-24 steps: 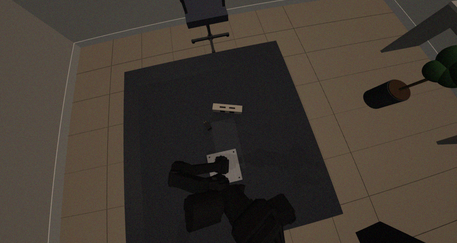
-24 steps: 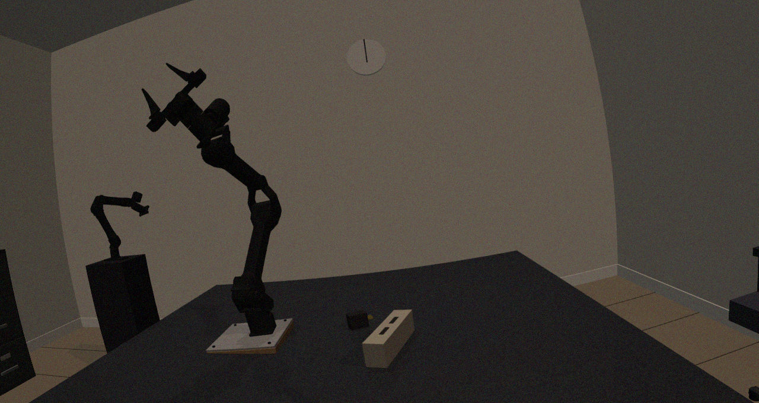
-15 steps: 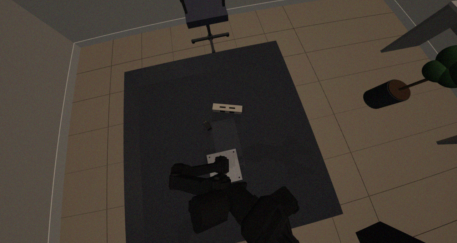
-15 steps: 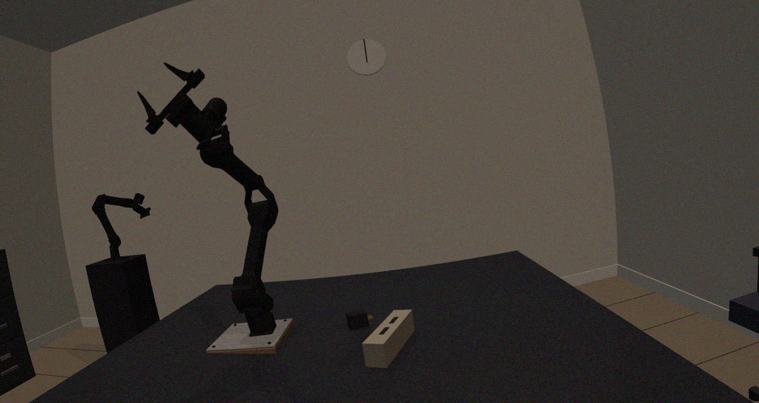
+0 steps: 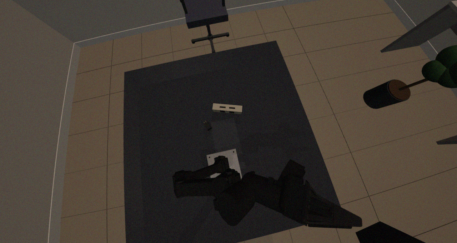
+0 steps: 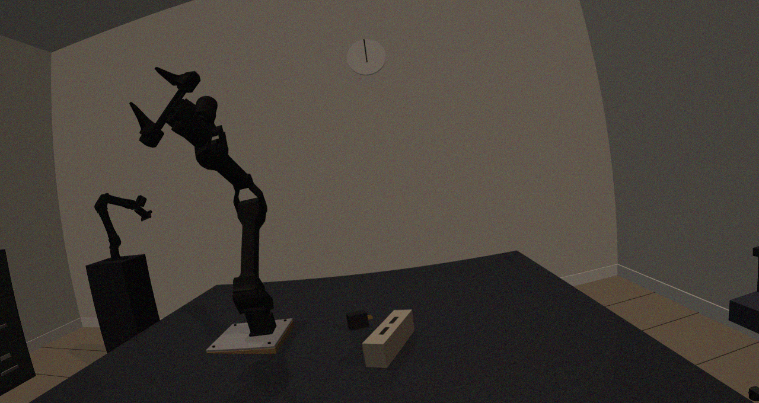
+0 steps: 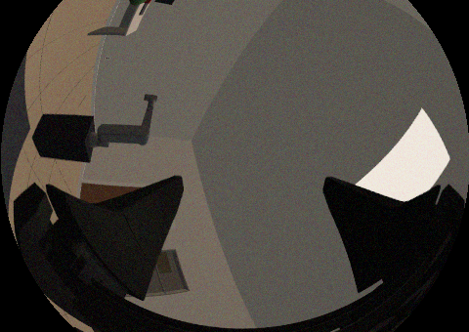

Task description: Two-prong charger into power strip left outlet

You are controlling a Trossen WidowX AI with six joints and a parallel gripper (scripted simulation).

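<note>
My gripper tip is now 61 cm above the two-prong charger, 38 cm short of it and 27 cm to the right of it.
</note>
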